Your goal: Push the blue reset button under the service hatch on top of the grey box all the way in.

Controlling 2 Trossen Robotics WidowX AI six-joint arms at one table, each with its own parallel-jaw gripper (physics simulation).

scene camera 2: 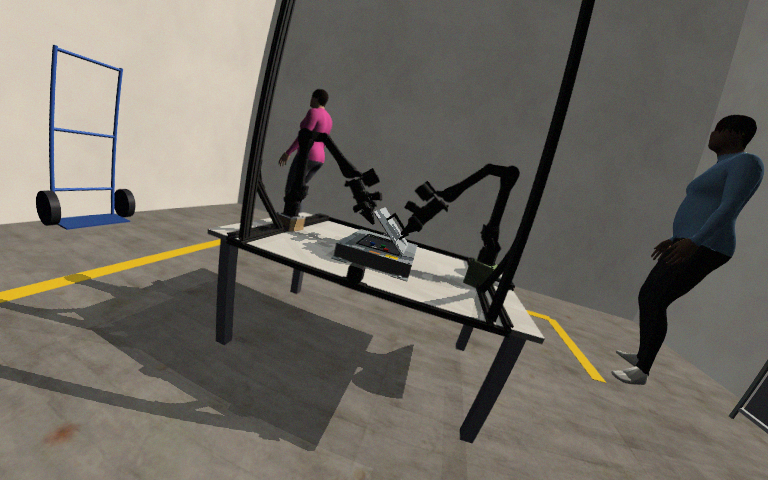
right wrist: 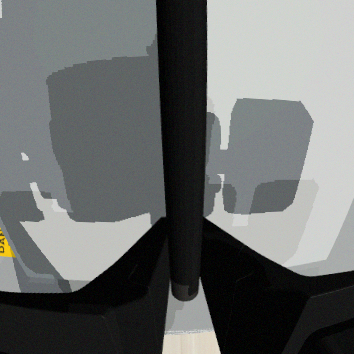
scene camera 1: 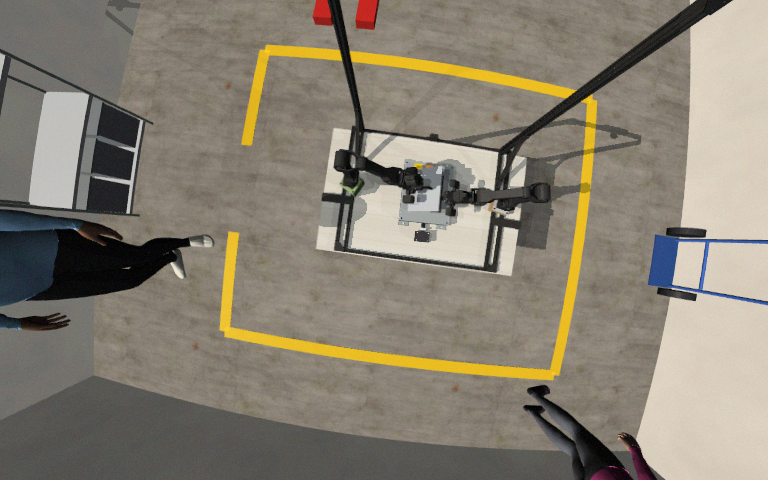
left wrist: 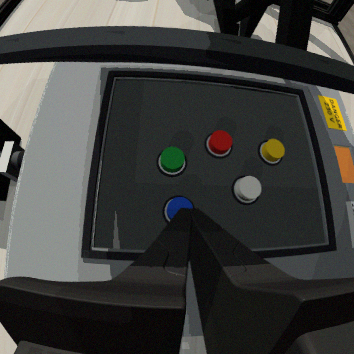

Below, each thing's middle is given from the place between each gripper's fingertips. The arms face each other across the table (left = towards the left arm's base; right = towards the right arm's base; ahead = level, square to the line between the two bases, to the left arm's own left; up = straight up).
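Labels:
My left gripper is 40 mm past the service hatch [scene camera 1: 427,199], and it is also 100 mm to the left of the hatch.
My right gripper, meanwhile, is 40 mm to the right of the service hatch. Going by its middle, the service hatch is nearer to my right gripper than to my left gripper.

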